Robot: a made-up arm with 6 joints.
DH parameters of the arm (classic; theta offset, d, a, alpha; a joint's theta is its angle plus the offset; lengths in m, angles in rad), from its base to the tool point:
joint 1: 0 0.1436 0 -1.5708
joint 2: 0.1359 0 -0.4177 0
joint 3: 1.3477 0 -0.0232 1.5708
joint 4: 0 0.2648 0 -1.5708
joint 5: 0 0 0.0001 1.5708
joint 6: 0 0.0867 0 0
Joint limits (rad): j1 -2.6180..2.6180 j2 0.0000..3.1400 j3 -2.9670..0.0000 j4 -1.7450..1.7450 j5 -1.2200..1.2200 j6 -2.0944..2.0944
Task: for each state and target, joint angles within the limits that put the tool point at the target. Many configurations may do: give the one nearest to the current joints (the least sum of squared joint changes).
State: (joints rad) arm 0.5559 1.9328 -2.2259 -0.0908 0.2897 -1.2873
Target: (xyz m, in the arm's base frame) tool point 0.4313 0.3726 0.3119
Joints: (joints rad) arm 0.7177 2.1217 -1.6146 -0.0739 0.4803 -1.2873
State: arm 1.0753 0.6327 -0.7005 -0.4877 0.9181 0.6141
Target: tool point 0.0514 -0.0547 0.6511
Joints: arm 1.4150 0.6878 -1.3680 -0.9370 1.0117 0.6141
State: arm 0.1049 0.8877 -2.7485 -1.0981 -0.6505 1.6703
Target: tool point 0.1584 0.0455 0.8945
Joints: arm 0.1866 1.6280 -2.7792 -1.0530 -0.2060 1.6703
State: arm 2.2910 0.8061 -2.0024 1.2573 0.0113 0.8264
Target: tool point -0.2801 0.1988 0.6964
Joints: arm 2.5052 1.4797 -1.7280 1.2538 0.0788 0.8264
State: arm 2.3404 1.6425 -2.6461 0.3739 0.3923 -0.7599
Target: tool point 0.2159 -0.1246 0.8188
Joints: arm 2.6180 0.8272 -2.4427 -0.0008 0.7042 -0.7599
